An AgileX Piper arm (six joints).
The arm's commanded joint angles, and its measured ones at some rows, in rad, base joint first. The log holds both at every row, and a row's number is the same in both.
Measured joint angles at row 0: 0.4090 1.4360 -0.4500 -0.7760 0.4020 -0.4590
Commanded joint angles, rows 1 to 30: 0.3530 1.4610 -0.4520 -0.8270 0.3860 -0.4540; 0.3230 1.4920 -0.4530 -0.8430 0.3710 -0.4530; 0.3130 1.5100 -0.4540 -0.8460 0.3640 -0.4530; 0.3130 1.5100 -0.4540 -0.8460 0.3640 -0.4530; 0.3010 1.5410 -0.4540 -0.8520 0.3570 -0.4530; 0.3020 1.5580 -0.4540 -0.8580 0.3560 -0.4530; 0.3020 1.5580 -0.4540 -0.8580 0.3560 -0.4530; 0.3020 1.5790 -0.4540 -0.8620 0.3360 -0.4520; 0.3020 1.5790 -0.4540 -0.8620 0.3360 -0.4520; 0.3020 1.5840 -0.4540 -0.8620 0.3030 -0.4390; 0.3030 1.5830 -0.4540 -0.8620 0.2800 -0.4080; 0.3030 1.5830 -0.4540 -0.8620 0.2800 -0.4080; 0.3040 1.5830 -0.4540 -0.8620 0.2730 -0.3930; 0.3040 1.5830 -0.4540 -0.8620 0.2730 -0.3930; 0.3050 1.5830 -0.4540 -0.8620 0.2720 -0.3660; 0.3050 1.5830 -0.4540 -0.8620 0.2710 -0.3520; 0.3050 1.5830 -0.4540 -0.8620 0.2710 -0.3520; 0.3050 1.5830 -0.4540 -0.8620 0.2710 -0.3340; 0.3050 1.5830 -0.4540 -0.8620 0.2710 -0.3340; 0.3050 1.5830 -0.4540 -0.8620 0.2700 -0.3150; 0.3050 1.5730 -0.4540 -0.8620 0.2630 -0.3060; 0.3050 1.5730 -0.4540 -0.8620 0.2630 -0.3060; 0.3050 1.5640 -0.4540 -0.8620 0.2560 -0.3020; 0.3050 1.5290 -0.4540 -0.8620 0.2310 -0.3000; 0.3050 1.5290 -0.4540 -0.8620 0.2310 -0.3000; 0.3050 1.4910 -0.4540 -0.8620 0.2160 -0.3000; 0.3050 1.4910 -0.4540 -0.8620 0.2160 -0.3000; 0.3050 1.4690 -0.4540 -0.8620 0.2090 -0.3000; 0.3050 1.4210 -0.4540 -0.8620 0.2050 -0.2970; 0.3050 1.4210 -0.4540 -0.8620 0.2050 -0.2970
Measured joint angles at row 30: 0.3050 1.4810 -0.4510 -0.8570 0.2210 -0.3070
